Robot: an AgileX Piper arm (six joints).
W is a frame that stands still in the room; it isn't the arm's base.
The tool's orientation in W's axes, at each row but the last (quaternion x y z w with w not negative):
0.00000 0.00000 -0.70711 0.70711
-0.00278 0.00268 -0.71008 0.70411
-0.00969 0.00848 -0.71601 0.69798
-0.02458 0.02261 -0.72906 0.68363
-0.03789 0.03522 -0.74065 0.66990
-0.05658 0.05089 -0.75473 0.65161
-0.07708 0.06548 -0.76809 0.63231
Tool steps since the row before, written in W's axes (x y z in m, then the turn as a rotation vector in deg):
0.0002 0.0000 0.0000 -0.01 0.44 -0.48
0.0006 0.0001 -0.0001 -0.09 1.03 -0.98
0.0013 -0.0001 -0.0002 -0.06 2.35 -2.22
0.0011 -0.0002 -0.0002 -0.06 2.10 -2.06
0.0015 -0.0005 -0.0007 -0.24 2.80 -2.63
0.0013 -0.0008 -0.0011 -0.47 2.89 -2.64
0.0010 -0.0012 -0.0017 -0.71 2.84 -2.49
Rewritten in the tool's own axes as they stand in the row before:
0.0000 0.0002 0.0000 -0.44 -0.01 -0.48
-0.0001 0.0006 -0.0001 -1.03 -0.09 -0.98
0.0001 0.0013 -0.0002 -2.35 -0.06 -2.22
0.0001 0.0011 -0.0001 -2.10 -0.06 -2.06
0.0003 0.0016 -0.0005 -2.79 -0.25 -2.64
0.0006 0.0016 -0.0009 -2.84 -0.48 -2.69
0.0009 0.0015 -0.0015 -2.74 -0.73 -2.59

